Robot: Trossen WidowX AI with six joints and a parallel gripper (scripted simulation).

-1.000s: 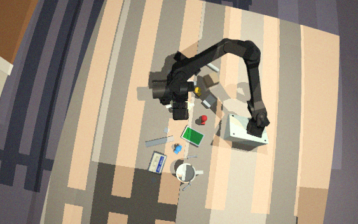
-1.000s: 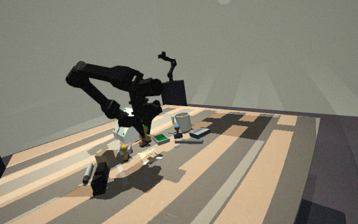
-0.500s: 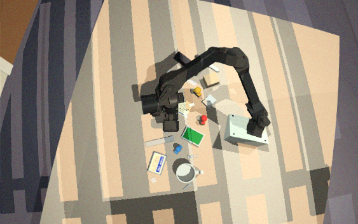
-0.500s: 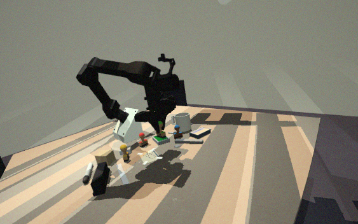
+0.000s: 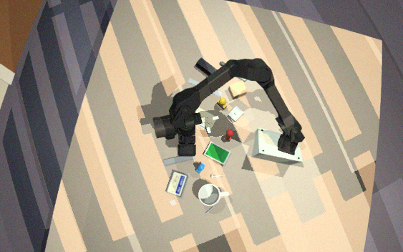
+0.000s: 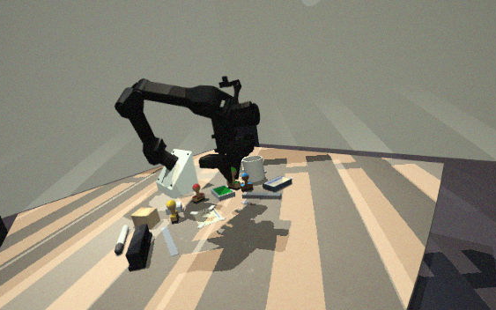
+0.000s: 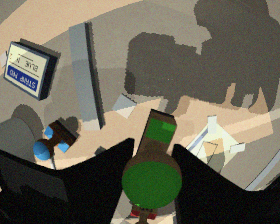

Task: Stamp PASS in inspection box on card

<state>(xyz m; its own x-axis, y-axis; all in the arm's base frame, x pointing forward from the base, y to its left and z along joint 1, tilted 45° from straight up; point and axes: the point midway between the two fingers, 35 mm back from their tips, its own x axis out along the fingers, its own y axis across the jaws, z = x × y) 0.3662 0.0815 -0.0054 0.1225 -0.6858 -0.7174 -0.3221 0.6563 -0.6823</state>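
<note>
The card lies 9 cm to the right of my gripper tip, 9 cm below it and 3 cm behind it. Round my gripper tip: green-knobbed stamp (right at my gripper tip); green ink pad (13 cm behind, 8 cm below, 2 cm to the left); blue stamp (10 cm to the left, 9 cm behind, 7 cm below).
</note>
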